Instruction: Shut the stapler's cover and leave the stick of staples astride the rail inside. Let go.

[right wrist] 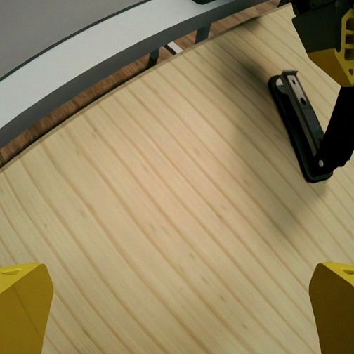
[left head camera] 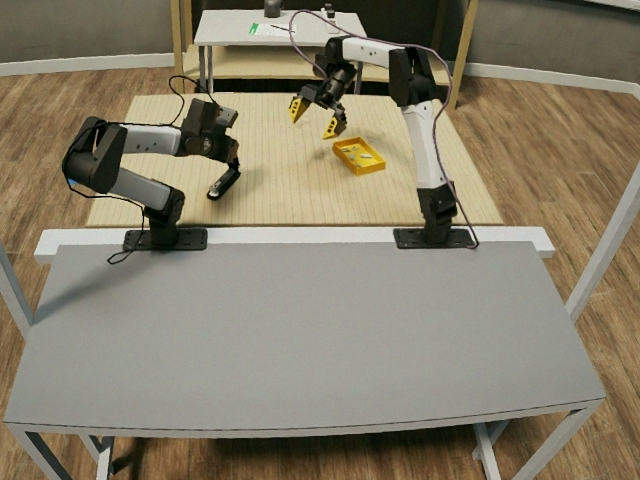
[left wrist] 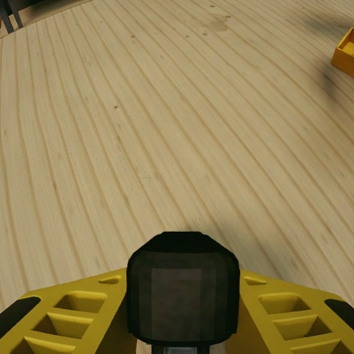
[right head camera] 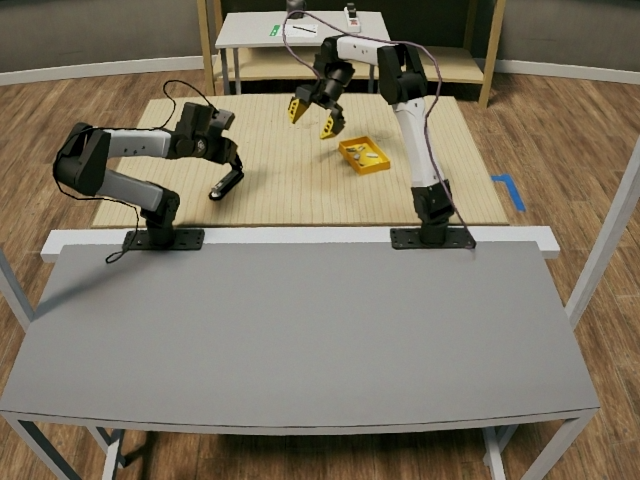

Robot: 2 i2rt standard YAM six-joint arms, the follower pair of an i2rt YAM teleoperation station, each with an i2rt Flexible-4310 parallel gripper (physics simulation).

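Places are measured from the left arm's base along level axes (x ahead, y left, z up), in metres.
Pixels of known places: left gripper, fingertip midpoint: (left head camera: 227, 147) (right head camera: 228, 148); right gripper, fingertip midpoint: (left head camera: 307, 131) (right head camera: 306, 131); left arm's base at its link origin: (left head camera: 165, 242) (right head camera: 163, 241); right arm's base at its link origin: (left head camera: 433, 240) (right head camera: 431, 240).
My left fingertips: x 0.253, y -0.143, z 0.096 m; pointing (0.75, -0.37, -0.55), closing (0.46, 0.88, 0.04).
Ahead of a thing's pixels: the offset from my left fingertips to its middle. Level surfaces: height alone.
The black stapler {dz -0.037, dx -0.019, dy +0.012 m} (left head camera: 223, 184) (right head camera: 226, 185) stands on the board at the left, its cover raised steeply from the hinge. In the right wrist view its base and silver rail (right wrist: 303, 107) lie exposed below the cover (right wrist: 342, 127). A finely ribbed grey stretch on the rail, towards the hinge, looks like the stick of staples (right wrist: 313, 125). My left gripper (left wrist: 181, 281) is shut on the cover, whose dark end (left wrist: 183, 305) shows between its yellow fingers. My right gripper (left head camera: 310, 130) (right head camera: 307, 130) (right wrist: 181, 282) is open and empty above the board, well apart from the stapler.
A yellow tray {dz -0.098, dx +0.110, dy -0.369 m} (left head camera: 372, 168) (right head camera: 376, 168) (left wrist: 343, 61) with several small grey pieces stands right of the stapler, near my right gripper. The ribbed wooden board {dz -0.113 m} (left head camera: 279, 206) (right head camera: 284, 206) lies beyond the grey table {dz -0.091 m} (left head camera: 310, 330) (right head camera: 310, 330). A white table (left head camera: 227, 31) stands at the back.
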